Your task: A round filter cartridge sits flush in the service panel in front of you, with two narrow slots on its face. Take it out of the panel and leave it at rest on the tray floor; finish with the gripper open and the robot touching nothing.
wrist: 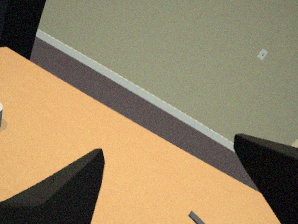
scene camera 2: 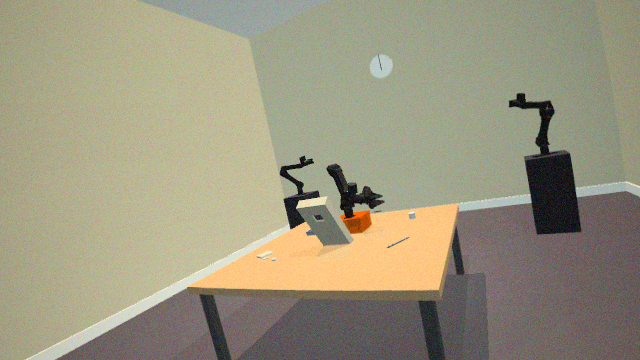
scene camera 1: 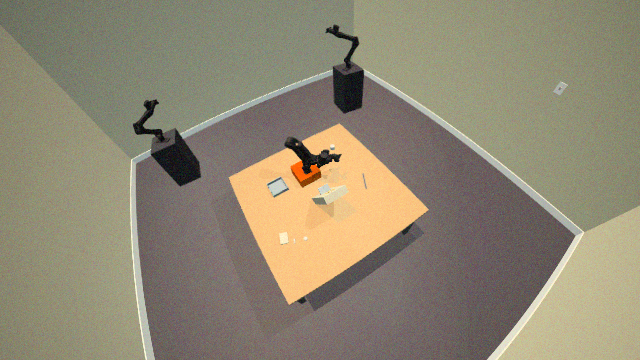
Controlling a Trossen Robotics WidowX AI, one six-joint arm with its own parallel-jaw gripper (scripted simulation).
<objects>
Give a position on a grey service panel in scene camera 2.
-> At 319,213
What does the gripper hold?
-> Nothing.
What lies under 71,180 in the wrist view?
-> The gripper.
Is the gripper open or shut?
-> Open.
</objects>
